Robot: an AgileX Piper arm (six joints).
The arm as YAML. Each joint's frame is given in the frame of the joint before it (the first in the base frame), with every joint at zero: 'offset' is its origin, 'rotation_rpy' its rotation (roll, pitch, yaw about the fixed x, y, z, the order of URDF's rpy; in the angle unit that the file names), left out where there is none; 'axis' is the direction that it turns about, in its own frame. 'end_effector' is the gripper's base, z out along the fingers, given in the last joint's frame.
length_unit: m
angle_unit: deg
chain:
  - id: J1
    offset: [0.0, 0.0, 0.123]
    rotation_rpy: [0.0, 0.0, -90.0]
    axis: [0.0, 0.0, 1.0]
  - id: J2
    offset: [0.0, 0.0, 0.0]
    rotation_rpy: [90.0, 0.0, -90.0]
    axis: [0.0, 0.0, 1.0]
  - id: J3
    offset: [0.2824, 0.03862, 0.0]
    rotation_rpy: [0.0, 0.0, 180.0]
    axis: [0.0, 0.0, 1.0]
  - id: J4
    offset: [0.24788, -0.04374, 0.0]
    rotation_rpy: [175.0, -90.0, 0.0]
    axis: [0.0, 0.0, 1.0]
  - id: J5
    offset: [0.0, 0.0, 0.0]
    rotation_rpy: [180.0, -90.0, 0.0]
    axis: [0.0, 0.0, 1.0]
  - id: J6
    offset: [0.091, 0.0, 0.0]
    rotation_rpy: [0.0, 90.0, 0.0]
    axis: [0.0, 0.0, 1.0]
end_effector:
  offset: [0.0, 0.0, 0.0]
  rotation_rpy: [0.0, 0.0, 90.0]
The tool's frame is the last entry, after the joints.
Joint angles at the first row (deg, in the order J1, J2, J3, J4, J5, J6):
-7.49 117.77 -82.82 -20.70 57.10 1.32
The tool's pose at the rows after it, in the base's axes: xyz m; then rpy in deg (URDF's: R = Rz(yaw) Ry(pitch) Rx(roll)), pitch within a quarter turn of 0, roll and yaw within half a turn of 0:
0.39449 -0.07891 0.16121 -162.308 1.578 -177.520
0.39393 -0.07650 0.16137 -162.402 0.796 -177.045
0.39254 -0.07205 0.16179 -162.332 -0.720 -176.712
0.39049 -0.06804 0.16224 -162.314 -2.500 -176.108
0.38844 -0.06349 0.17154 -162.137 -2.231 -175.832
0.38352 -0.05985 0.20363 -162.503 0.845 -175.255
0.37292 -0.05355 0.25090 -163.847 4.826 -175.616
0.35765 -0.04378 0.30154 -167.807 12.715 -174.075
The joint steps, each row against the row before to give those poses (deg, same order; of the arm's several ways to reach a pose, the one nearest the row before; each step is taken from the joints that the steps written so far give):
0.00 0.13 -0.01 0.11 -0.13 -0.18
0.34 0.00 -0.05 0.15 0.75 -0.46
0.69 0.00 -0.10 -0.05 1.65 -0.13
0.61 -0.06 0.00 0.00 1.75 -0.55
0.66 -1.34 0.00 0.07 1.12 0.00
0.27 -4.28 -0.84 1.33 1.80 -1.50
0.38 -5.75 -2.38 2.68 4.20 -1.49
0.00 -6.77 -2.00 6.01 0.89 -3.62

